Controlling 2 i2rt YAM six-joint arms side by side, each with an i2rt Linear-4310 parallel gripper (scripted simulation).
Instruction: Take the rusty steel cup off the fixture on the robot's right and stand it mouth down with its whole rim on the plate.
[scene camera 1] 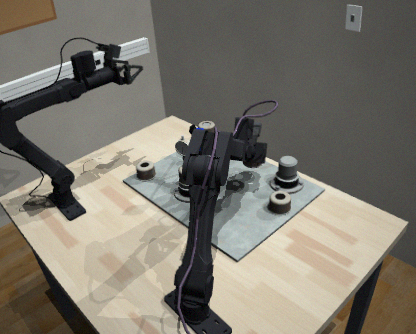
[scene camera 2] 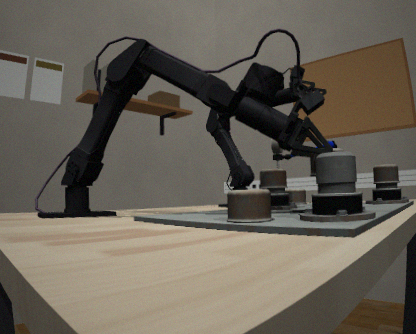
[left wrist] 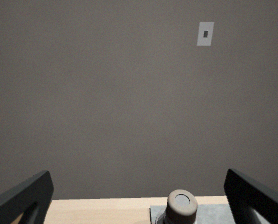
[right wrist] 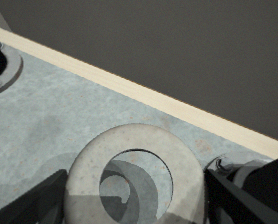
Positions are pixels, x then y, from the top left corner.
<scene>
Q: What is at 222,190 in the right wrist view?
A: My right gripper.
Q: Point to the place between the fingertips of my right gripper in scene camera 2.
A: At 329,154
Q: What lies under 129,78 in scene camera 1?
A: My left gripper.
</scene>
